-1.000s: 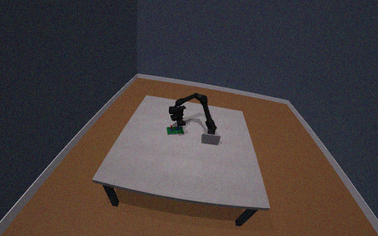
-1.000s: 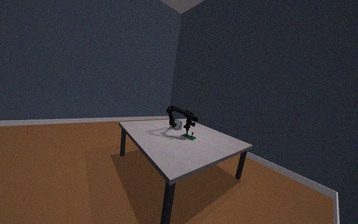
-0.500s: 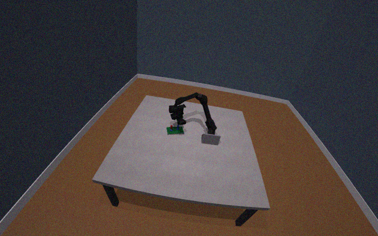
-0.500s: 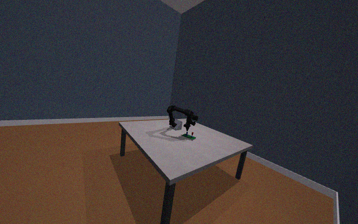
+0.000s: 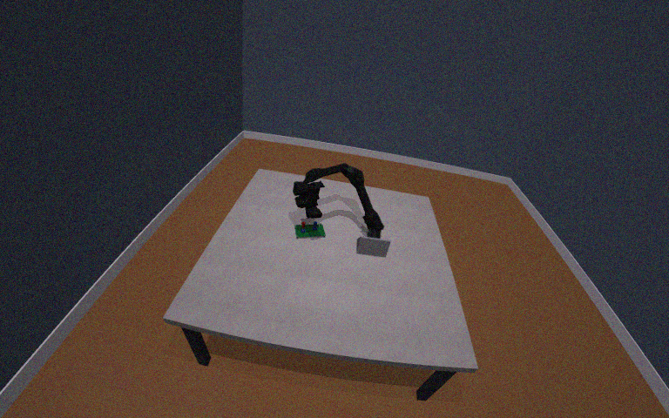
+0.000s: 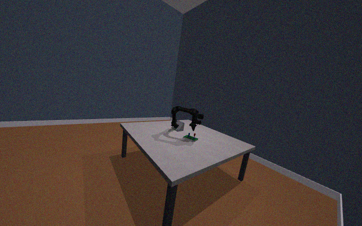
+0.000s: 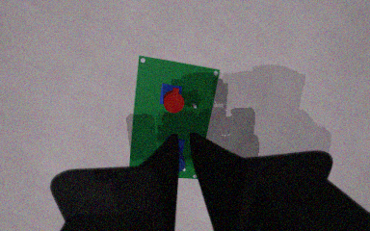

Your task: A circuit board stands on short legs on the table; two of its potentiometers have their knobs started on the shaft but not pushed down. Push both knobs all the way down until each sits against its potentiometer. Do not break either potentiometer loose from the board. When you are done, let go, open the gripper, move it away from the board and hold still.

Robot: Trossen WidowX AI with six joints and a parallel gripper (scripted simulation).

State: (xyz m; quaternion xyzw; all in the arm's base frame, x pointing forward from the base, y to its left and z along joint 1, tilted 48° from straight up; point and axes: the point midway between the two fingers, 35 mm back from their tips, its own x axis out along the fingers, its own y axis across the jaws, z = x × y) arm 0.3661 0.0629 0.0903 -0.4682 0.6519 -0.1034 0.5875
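My gripper tip is 2 cm short of the red knob, 1 cm to the right of it and 4 cm above it. Round my gripper tip: blue knob 4 cm behind, 2 cm to the right, 6 cm below.
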